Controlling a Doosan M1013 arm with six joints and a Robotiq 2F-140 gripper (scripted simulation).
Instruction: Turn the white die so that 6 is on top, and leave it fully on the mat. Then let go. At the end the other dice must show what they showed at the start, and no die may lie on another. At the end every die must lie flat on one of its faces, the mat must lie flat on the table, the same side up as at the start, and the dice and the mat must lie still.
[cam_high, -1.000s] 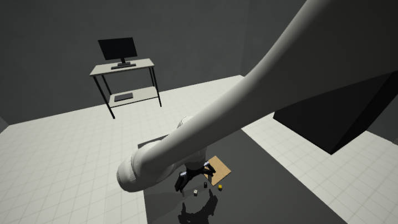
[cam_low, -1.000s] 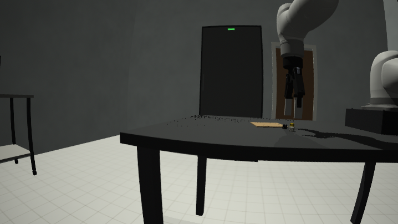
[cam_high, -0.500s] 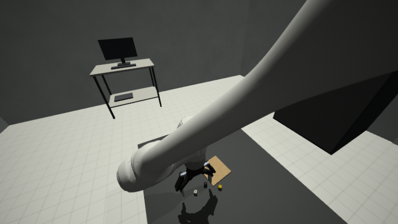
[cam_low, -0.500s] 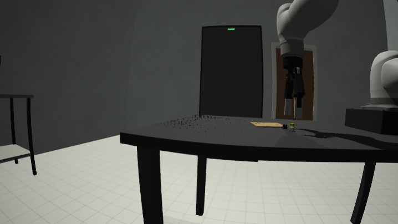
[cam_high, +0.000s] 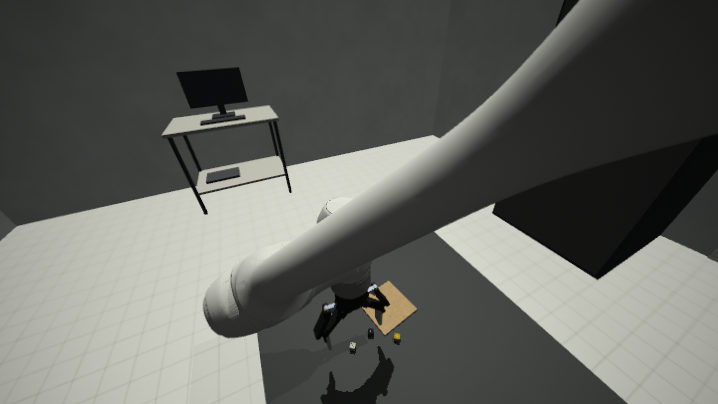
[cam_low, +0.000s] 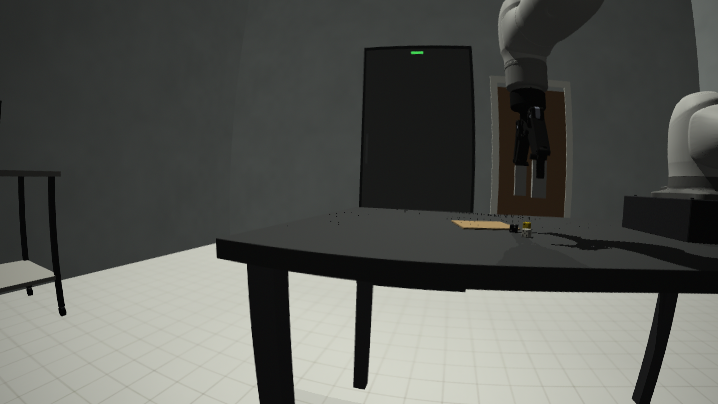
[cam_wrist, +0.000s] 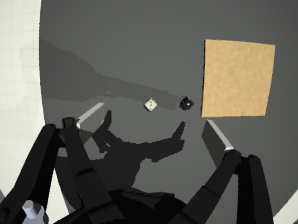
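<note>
The white die is 8 cm below my hand and 1 cm to the left of it. Also, from my hand: tan mat: 15 cm to the right, 9 cm below, 5 cm ahead; yellow die: 11 cm to the right, 8 cm below, 5 cm behind; black die: 8 cm below, 6 cm to the right, 1 cm ahead.
</note>
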